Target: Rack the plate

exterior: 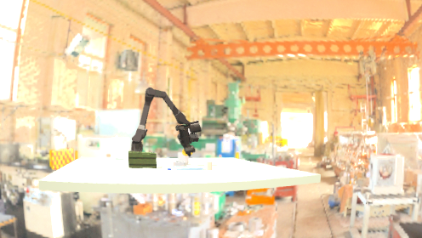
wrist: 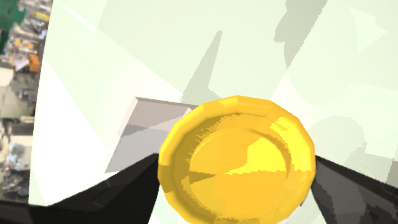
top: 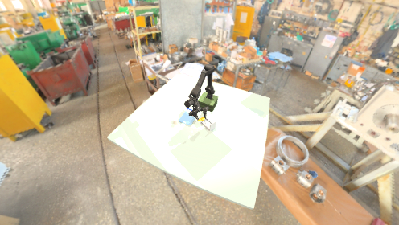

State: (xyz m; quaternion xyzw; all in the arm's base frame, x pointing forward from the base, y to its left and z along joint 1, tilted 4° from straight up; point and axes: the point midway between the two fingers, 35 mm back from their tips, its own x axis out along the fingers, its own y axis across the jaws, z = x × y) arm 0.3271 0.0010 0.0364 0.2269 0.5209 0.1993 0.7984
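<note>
Right now the white dish rack is 3 cm behind my gripper tip, 5 cm to the left of it and 6 cm below it. Round my gripper tip: yellow plate 1 cm above; pale cylinder 4 cm ahead, 24 cm to the right, 6 cm below; light blue mat 5 cm behind, 16 cm to the right, 8 cm below.
</note>
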